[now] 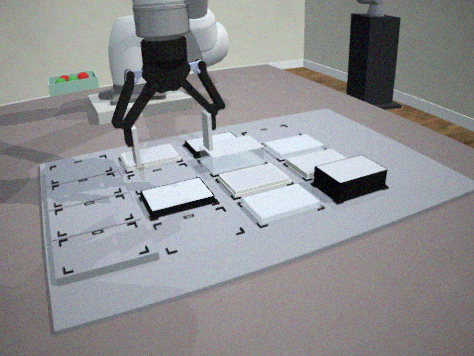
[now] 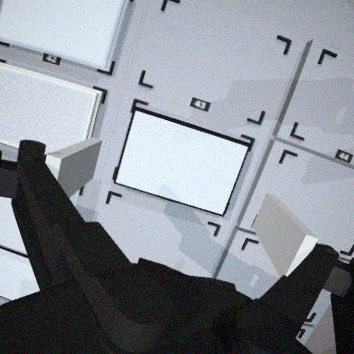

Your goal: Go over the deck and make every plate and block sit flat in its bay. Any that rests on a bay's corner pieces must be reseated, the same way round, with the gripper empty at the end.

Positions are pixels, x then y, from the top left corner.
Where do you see a cream plate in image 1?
304,165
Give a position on a black-sided plate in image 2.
166,157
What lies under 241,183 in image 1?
A cream plate.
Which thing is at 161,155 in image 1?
A cream plate.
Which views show the gripper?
Image 1 and image 2: all of them.
